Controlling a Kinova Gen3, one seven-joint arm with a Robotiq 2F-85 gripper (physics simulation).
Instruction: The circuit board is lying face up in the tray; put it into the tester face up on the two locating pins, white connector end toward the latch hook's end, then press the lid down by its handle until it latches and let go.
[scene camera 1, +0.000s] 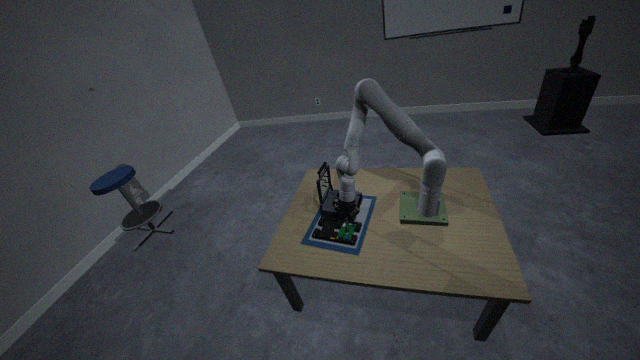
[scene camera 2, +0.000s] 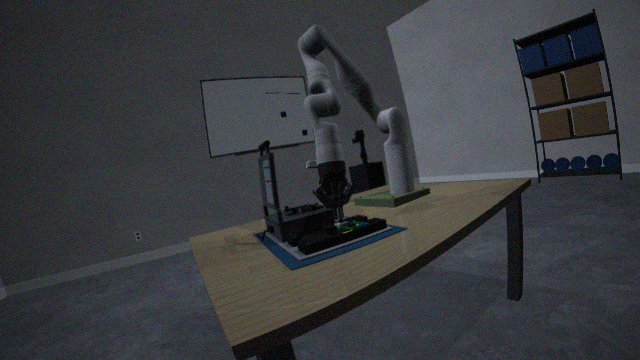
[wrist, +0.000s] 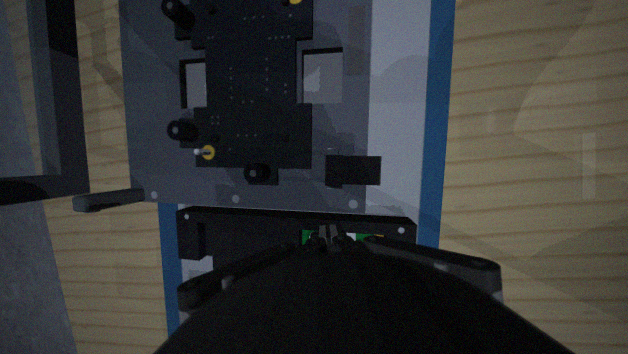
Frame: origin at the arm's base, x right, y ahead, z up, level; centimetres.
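Where they show: gripper, between the fingertips: (scene camera 1: 347, 222) (scene camera 2: 338, 221) (wrist: 328, 236); arm's base, origin of its link: (scene camera 1: 427, 210) (scene camera 2: 402, 192).
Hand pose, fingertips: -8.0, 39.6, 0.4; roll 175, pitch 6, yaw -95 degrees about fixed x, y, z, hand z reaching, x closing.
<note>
Things, the pixels of their top centre, and the offset from my fingertips, as dx, dy, dz. "*": a spot on its surface instead. Level surfaces: height alone.
- green circuit board, centre of its top: (wrist: 340, 292) (scene camera 2: 352, 223) (scene camera 1: 346, 230) -5.3, -0.1, -0.2
- grey tester, a spot on its surface: (wrist: 155, 100) * +13.1, +10.6, +3.1
- yellow-ringed locating pin, centre of its top: (wrist: 196, 151) +8.3, +6.4, +5.0
- tester's lid, centre of its top: (scene camera 2: 262, 160) (scene camera 1: 321, 174) +14.4, +12.2, +20.3
- blue-bordered mat, height of its surface: dz -2.7
- wooden table, height of its surface: dz -2.9
The green circuit board (scene camera 1: 347, 231) (scene camera 2: 358, 223) (wrist: 307, 236) lies face up in the black tray (scene camera 1: 325, 234) (scene camera 2: 320, 243) (wrist: 250, 231); in the wrist view the gripper hides most of it. My gripper (scene camera 2: 339, 216) (wrist: 328, 236) is shut with nothing between its fingertips, which are low over the board's tester-side part; whether they touch it I cannot tell. The grey tester (scene camera 2: 302, 226) (wrist: 155, 100) stands beside the tray with its dark nest bare. A yellow-ringed locating pin (wrist: 208, 152) shows in the nest. The tester's lid (scene camera 2: 264, 185) stands upright, open.
A blue-bordered mat (scene camera 1: 368, 220) (scene camera 2: 300, 265) (wrist: 438, 125) lies under tester and tray on the wooden table (scene camera 1: 400, 260) (scene camera 2: 250, 290) (wrist: 525, 200). The raised lid stands on the tester's far side from the arm's base. The arm's green base plate (scene camera 1: 409, 215) (scene camera 2: 377, 200) is bolted to the table.
</note>
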